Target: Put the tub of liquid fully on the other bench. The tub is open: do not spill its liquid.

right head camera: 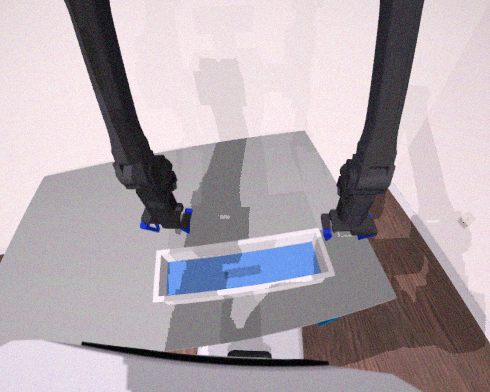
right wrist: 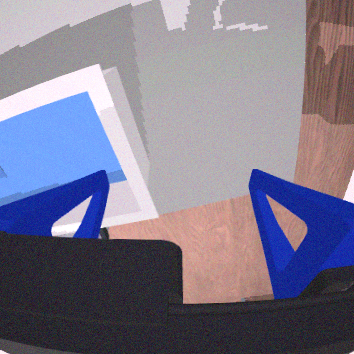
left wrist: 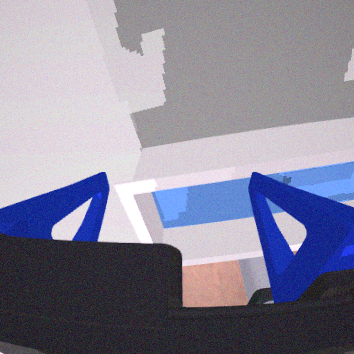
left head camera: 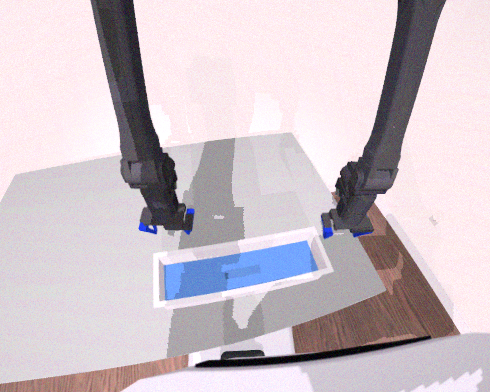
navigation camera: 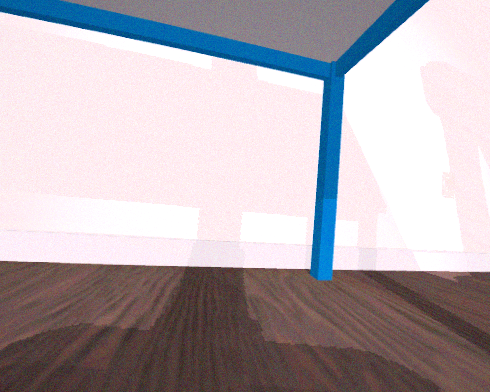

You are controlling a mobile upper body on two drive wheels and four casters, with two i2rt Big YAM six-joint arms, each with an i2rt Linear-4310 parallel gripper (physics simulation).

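Note:
The open white tub (left head camera: 158,280) (right head camera: 159,275) (left wrist: 133,210) (right wrist: 125,155) stands level on the grey bench top (left head camera: 75,250) (right head camera: 75,240) (right wrist: 225,125), with blue liquid (left head camera: 285,260) (right head camera: 285,257) (right wrist: 55,145) inside. My left gripper (left head camera: 168,230) (right head camera: 168,228) (left wrist: 178,179) is open, above and beyond the tub's far left corner. My right gripper (left head camera: 345,234) (right head camera: 347,235) (right wrist: 178,177) is open, just right of the tub's far right corner. Neither holds anything. A second bench cannot be made out.
In the navigation camera a blue bench leg (navigation camera: 327,175) stands on the wooden floor (navigation camera: 215,325) under a blue-edged top. Brown floor (left head camera: 410,300) (right head camera: 440,310) borders the bench at the right. My white body (left head camera: 350,365) crosses the bottom. Pale walls stand beyond the bench.

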